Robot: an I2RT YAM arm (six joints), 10 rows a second.
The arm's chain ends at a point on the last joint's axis. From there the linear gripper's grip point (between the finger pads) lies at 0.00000 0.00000 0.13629 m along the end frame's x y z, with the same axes.
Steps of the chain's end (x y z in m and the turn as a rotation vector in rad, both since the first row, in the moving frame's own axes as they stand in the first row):
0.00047, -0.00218, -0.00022, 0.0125, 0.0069, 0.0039
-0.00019, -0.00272, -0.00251, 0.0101, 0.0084, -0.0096
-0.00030, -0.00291, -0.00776, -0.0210, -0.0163, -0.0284
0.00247, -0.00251, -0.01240, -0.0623, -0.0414, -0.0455
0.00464, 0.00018, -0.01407, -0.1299, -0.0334, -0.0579
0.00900, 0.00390, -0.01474, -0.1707, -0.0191, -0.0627
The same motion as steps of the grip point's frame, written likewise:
0.00141, -0.00388, -0.00023, 0.0125, 0.0069, 0.0039
0.00095, -0.00410, -0.00252, 0.0101, 0.0084, -0.0096
-0.00248, -0.00002, -0.00781, -0.0210, -0.0163, -0.0284
-0.00297, 0.00610, -0.01278, -0.0623, -0.0414, -0.0455
0.00062, 0.01795, -0.01529, -0.1299, -0.0334, -0.0579
0.00714, 0.02712, -0.01674, -0.1707, -0.0191, -0.0627

